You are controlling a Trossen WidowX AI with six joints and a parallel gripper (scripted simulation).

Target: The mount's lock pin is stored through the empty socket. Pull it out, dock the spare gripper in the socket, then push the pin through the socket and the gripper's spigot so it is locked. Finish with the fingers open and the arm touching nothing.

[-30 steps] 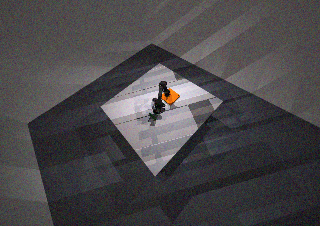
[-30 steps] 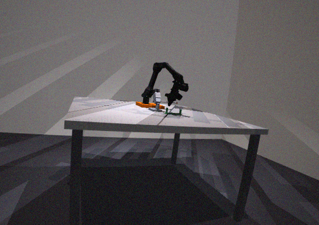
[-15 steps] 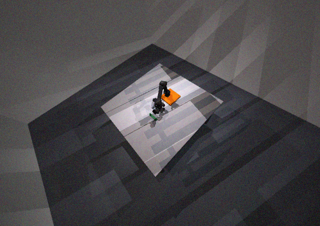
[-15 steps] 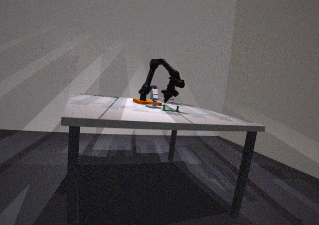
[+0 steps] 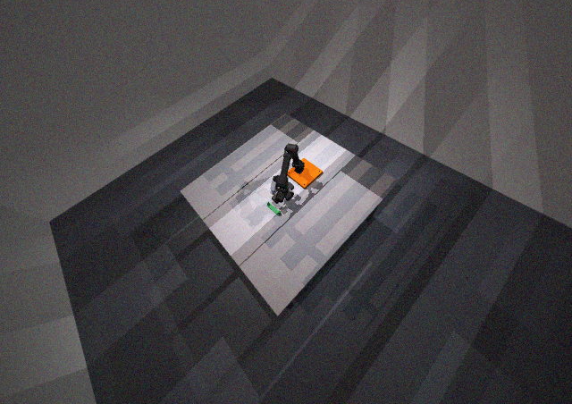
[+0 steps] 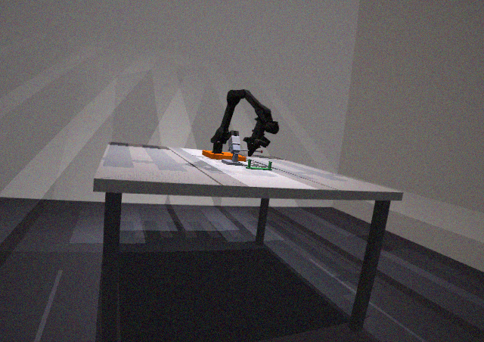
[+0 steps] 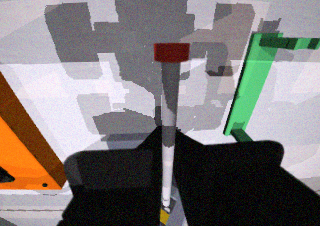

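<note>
The grey mount socket is 80 mm to the right of my gripper tip and 20 mm behind it. From my gripper tip the other things lie so: spare gripper: 80 mm to the right, 70 mm above, 40 mm behind; green cradle: 110 mm ahead, 30 mm below.
</note>
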